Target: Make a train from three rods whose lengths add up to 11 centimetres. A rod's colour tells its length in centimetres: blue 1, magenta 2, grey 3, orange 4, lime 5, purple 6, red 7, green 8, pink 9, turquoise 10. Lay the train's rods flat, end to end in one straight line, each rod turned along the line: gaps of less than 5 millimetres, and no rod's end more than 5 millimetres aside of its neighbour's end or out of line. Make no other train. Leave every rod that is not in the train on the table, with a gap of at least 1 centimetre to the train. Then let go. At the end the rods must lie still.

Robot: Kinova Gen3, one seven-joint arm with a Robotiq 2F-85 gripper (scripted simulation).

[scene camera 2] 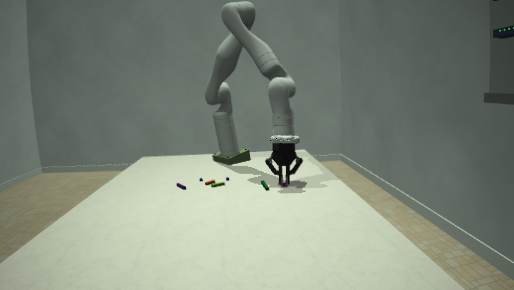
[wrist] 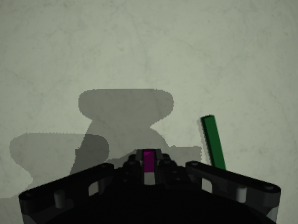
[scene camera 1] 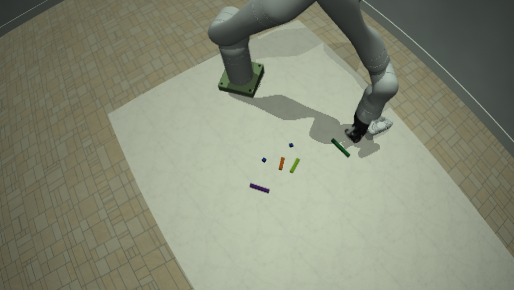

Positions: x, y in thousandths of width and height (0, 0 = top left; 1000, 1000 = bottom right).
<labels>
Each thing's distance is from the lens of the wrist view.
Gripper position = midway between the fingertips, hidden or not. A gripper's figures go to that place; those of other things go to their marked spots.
my gripper (wrist: 498, 708): 0.17 m
green rod (wrist: 703, 556): 0.16 m
</labels>
